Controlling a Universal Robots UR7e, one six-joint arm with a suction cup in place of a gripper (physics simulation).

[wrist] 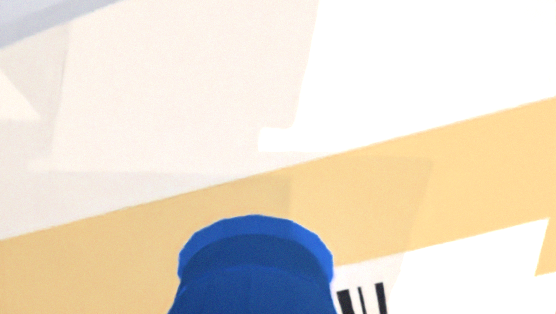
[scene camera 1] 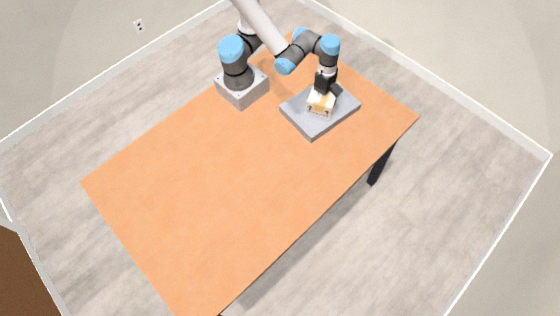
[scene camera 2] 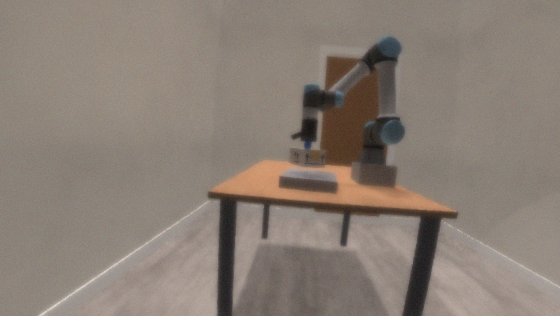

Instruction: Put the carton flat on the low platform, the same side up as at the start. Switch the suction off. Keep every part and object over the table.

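Frame: origin at the arm's base, x ahead, y up, z right, level; millimetres.
Where they show: end effector, tool point: (wrist: 257,234); arm's base, origin of the base link: (scene camera 1: 239,79) (scene camera 2: 371,163).
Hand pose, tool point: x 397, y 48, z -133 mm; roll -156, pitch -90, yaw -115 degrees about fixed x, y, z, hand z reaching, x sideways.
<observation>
Each offset is from my tool point to the centre of the thing. Level surfaces: height alone.
The white carton @(dx +0, dy -27, dz -3 mm) (scene camera 1: 320,105) (scene camera 2: 307,157) (wrist: 175,90) with a tan tape band is held level, its printed arrows pointing up. My suction gripper (scene camera 1: 325,83) (scene camera 2: 307,145) (wrist: 256,265) has its blue cup against the carton's top, beside a barcode label. The low grey platform @(dx -20, dy -130, dz -18 mm) (scene camera 1: 311,126) (scene camera 2: 308,183) (wrist: 22,11) lies flat on the table. In the scene camera 2 view a narrow strip of table shows between the carton's underside and the platform. In the scene camera 1 view the carton is over the platform. The cup is hidden there behind the black tool body.
The orange table @(dy -154 mm) (scene camera 1: 200,190) (scene camera 2: 250,187) carries the platform near one end. The arm's grey base block (scene camera 1: 242,97) (scene camera 2: 374,174) stands beside the platform. The table's edge runs a short way beyond the platform.
</observation>
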